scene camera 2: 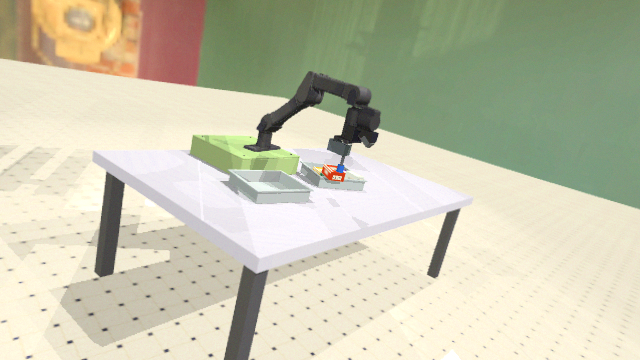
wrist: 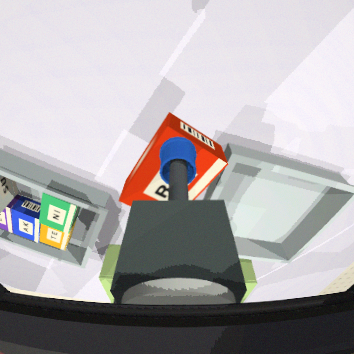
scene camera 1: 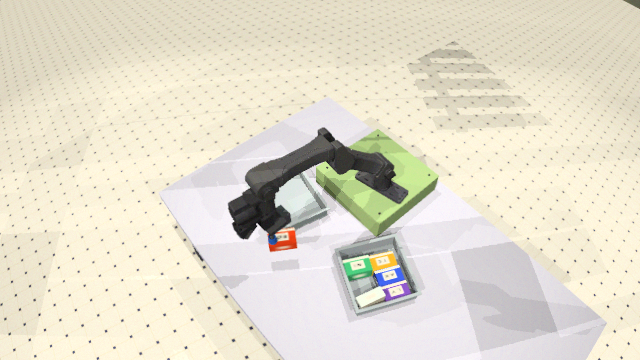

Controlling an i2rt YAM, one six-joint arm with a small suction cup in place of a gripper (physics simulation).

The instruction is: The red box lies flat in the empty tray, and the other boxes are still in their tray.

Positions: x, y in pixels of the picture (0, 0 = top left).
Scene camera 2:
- grey tray: 261, 186, on the table
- grey tray: 307, 167
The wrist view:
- my suction cup: 174, 147
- grey tray: 276, 206
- grey tray: 31, 179
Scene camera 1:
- grey tray: 299, 196
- grey tray: 357, 287
